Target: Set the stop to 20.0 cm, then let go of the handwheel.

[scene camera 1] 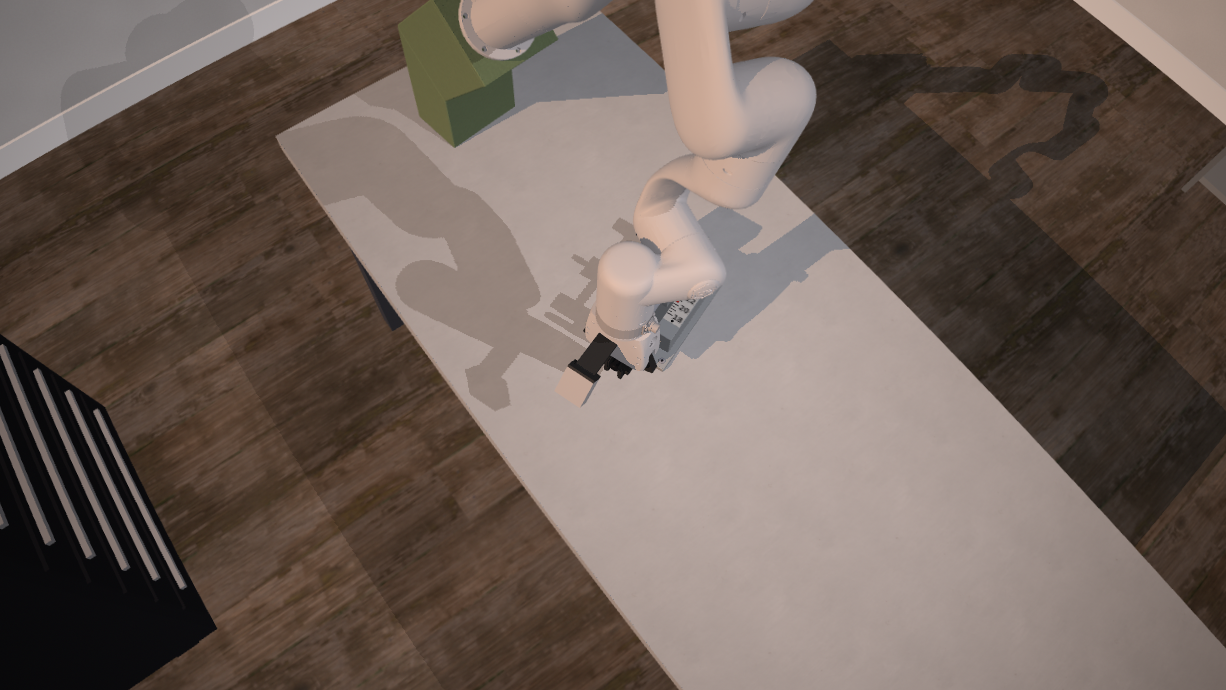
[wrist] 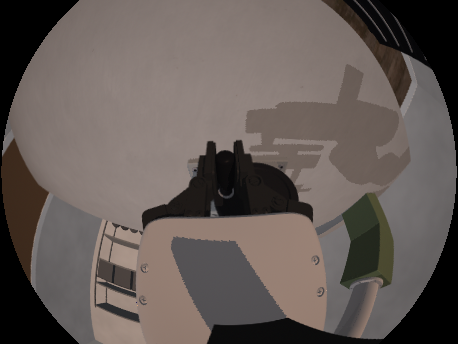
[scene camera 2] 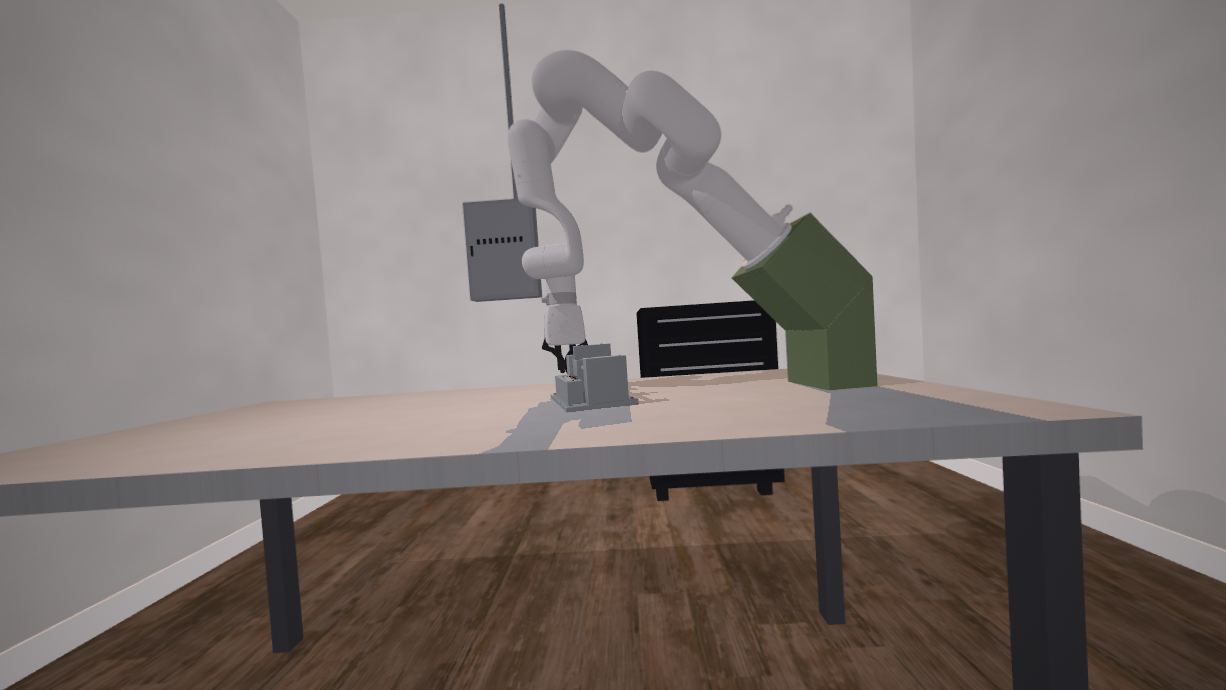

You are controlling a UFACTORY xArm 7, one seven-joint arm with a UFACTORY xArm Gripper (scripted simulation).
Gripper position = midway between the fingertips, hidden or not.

Observation:
In view: my gripper (scene camera 1: pixel 617 367) and a handwheel knob (wrist: pixel 225 160).
My gripper also shows in scene camera 2 (scene camera 2: pixel 567 372).

